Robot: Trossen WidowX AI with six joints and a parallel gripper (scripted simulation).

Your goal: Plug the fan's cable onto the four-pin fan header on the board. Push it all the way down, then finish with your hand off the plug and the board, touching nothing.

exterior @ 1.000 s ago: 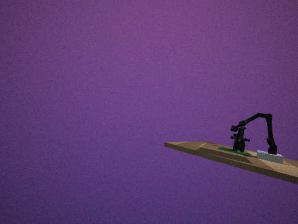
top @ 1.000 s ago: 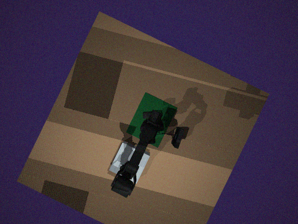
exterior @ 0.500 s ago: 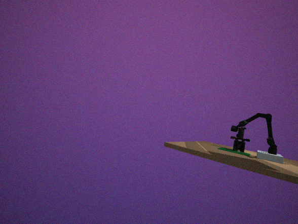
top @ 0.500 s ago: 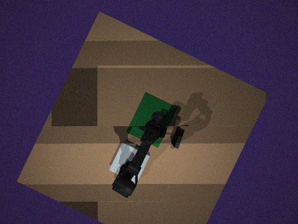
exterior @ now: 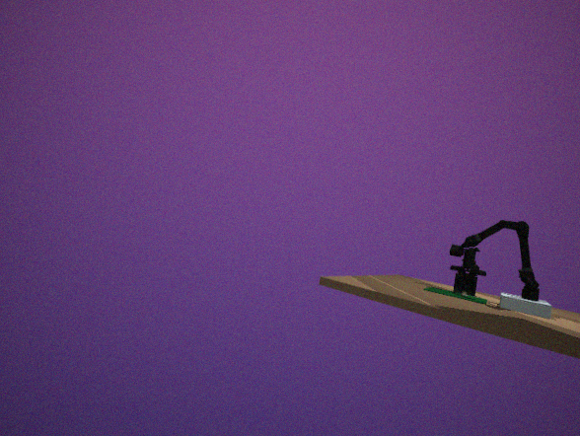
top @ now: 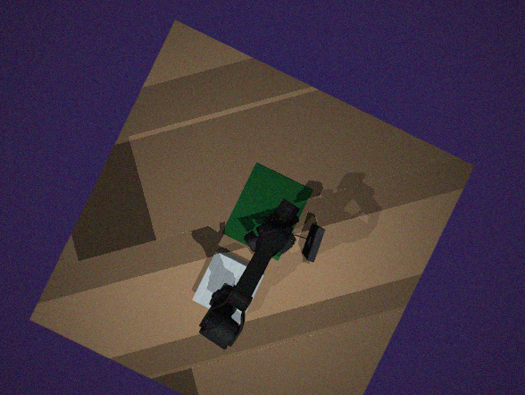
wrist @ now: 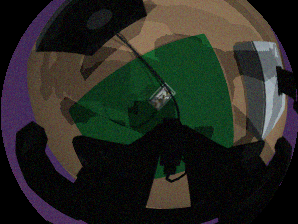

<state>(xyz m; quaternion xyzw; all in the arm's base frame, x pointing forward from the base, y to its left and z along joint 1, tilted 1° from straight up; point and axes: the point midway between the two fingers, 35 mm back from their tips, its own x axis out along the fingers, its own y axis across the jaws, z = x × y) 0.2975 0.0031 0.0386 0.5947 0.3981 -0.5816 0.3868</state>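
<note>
My gripper tip is 2 cm to the left of the pale four-pin header and 6 cm above it. Also, from my gripper tip: black fan: 3 cm ahead, 15 cm to the right; dark plug: 1 cm to the left, 1 cm above; green board: 3 cm ahead, 4 cm to the left, 8 cm below.
</note>
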